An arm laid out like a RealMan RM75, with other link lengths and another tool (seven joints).
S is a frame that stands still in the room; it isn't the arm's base.
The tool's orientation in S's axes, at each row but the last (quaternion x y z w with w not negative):
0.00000, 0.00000, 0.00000, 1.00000
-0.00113, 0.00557, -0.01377, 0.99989
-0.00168, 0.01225, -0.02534, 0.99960
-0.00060, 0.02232, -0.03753, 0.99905
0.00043, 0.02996, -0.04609, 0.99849
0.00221, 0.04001, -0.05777, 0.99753
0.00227, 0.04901, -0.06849, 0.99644
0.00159, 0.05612, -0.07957, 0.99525
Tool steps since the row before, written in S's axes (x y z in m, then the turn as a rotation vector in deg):
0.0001, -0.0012, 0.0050, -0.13, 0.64, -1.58
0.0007, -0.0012, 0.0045, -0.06, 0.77, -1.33
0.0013, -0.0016, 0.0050, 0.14, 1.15, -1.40
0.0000, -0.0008, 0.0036, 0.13, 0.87, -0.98
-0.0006, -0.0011, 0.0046, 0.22, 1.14, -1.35
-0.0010, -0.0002, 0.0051, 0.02, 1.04, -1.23
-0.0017, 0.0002, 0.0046, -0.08, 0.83, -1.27
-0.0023, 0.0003, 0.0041, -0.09, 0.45, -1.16
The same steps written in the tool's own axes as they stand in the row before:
0.0001, -0.0012, 0.0050, -0.13, 0.64, -1.58
0.0007, -0.0012, 0.0045, -0.07, 0.77, -1.33
0.0013, -0.0016, 0.0050, 0.12, 1.16, -1.39
-0.0001, -0.0008, 0.0036, 0.11, 0.88, -0.97
-0.0008, -0.0012, 0.0046, 0.19, 1.16, -1.34
-0.0014, -0.0003, 0.0050, 0.00, 1.04, -1.23
-0.0022, 0.0000, 0.0044, -0.07, 0.81, -1.28
-0.0028, -0.0001, 0.0038, -0.03, 0.44, -1.17

